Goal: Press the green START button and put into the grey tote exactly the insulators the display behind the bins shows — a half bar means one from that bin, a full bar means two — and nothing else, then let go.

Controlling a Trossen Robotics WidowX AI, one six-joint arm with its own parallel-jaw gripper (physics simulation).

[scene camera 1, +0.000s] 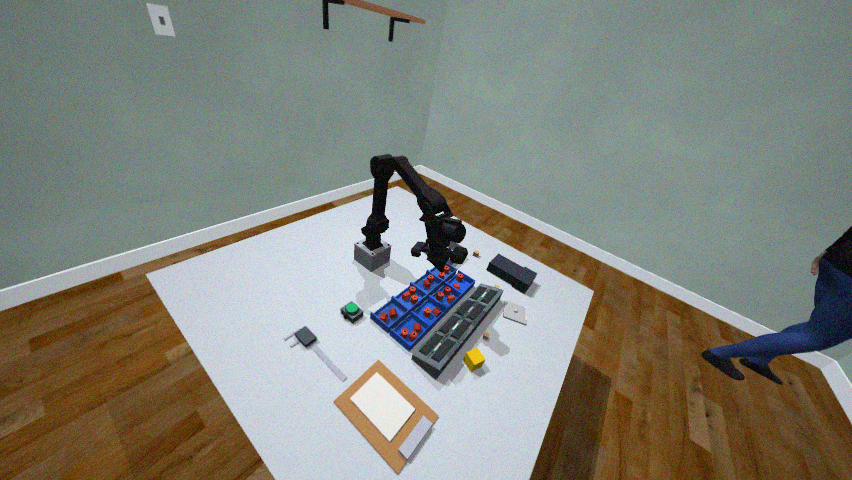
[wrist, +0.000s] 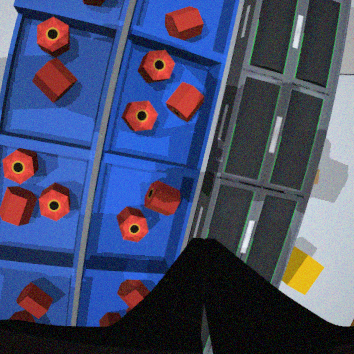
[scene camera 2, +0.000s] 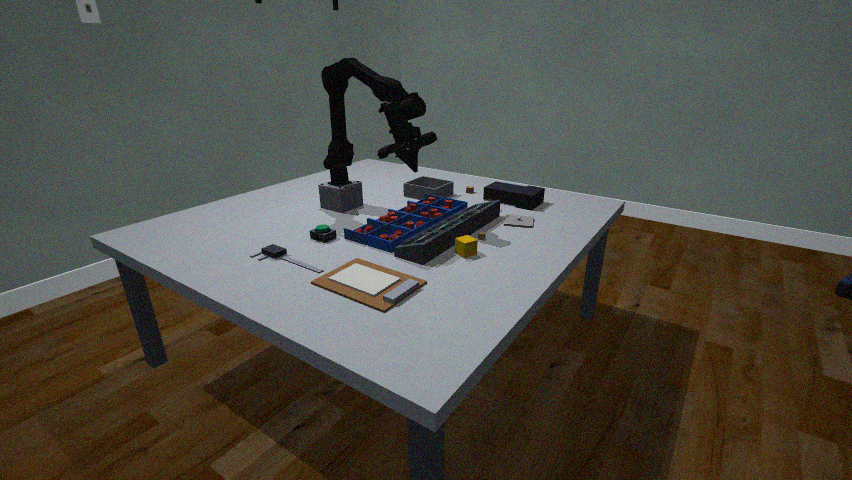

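Observation:
My gripper (scene camera 1: 441, 265) (scene camera 2: 415, 169) (wrist: 201, 248) is shut and empty, above the blue bins (scene camera 1: 387, 329) (scene camera 2: 372, 242) (wrist: 45, 144). The bins stand in two rows and hold red hexagonal insulators (scene camera 1: 416, 327) (wrist: 17, 206), some upright, some on their sides. The dark display (scene camera 1: 437, 369) (scene camera 2: 417, 253) (wrist: 255, 136) lies along the bins; its cells have thin green outlines, with white bars between paired cells. My fingers hide part of it in the wrist view. The green START button (scene camera 1: 351, 308) (scene camera 2: 322, 228) stands left of the bins. The grey tote (scene camera 2: 424, 192) stands beyond them, its floor mostly hidden.
A yellow cube (scene camera 1: 474, 359) (scene camera 2: 465, 245) (wrist: 304, 270) stands beside the display. A black box (scene camera 1: 511, 272) (scene camera 2: 513, 194) and a pale plate (scene camera 1: 515, 313) (scene camera 2: 518, 221) lie farther right. A caliper (scene camera 1: 305, 336) (scene camera 2: 274, 251) and a clipboard (scene camera 1: 357, 398) (scene camera 2: 324, 281) lie toward the front.

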